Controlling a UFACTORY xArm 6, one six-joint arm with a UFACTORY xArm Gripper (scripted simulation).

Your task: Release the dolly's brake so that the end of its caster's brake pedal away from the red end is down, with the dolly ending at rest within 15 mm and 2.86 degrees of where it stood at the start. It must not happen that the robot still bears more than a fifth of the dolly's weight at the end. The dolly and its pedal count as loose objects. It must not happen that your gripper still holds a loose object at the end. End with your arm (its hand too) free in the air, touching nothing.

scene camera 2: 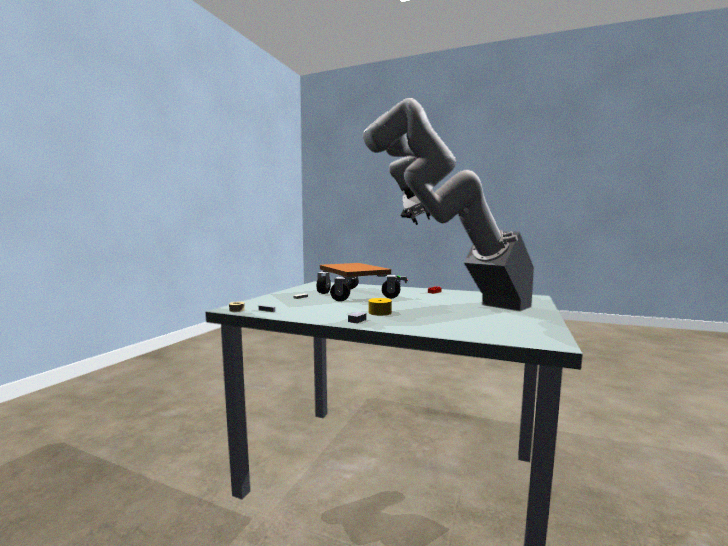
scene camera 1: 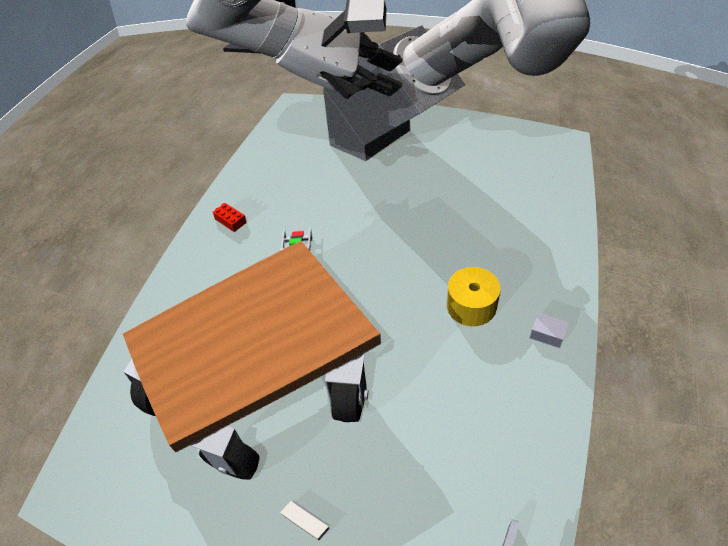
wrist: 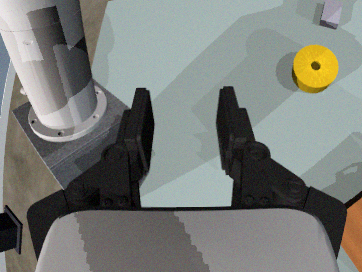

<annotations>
A small grey block (scene camera 1: 549, 330): 85 cm from the lens. A yellow ring-shaped cylinder (scene camera 1: 467, 306) is 83 cm from the lens.
</annotations>
